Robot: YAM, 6 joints.
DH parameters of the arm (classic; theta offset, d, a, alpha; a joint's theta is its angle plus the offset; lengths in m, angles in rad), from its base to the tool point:
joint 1: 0 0.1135 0.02 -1.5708
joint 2: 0 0 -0.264 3.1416
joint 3: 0.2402 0 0.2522 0
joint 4: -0.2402 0 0.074 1.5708
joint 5: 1.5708 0 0 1.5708
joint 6: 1.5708 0.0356 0 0
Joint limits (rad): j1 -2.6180..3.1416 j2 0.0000..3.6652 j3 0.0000..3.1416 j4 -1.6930..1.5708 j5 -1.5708..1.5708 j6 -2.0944..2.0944
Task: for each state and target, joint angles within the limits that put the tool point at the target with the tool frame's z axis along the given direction. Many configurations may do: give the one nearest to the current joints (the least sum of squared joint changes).
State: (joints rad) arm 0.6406 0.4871 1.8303 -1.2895 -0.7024 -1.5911
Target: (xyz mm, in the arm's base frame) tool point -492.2 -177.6 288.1 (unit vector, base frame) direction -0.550 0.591 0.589
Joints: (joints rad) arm 0.3979 0.0025 2.5558 -0.5415 -0.8609 -1.5911
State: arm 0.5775 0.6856 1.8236 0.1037 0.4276 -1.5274
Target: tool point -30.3 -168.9 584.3 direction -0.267 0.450 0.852
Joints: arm 1.4588 0.4797 1.8279 -0.2329 -0.3212 -1.5274
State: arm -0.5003 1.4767 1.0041 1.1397 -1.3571 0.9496
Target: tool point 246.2 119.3 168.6 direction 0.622 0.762 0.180
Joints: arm 0.3903 1.7247 0.3622 1.5677 -0.4871 0.9496
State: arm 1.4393 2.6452 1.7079 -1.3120 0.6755 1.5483
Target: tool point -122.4 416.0 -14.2 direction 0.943 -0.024 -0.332
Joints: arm 1.9288 2.9269 2.1843 -1.6442 1.0649 1.5483
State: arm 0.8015 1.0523 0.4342 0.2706 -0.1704 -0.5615
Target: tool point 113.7 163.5 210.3 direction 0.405 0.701 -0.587
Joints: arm 0.9490 0.9375 0.4915 -0.1837 -0.0792 -0.5615
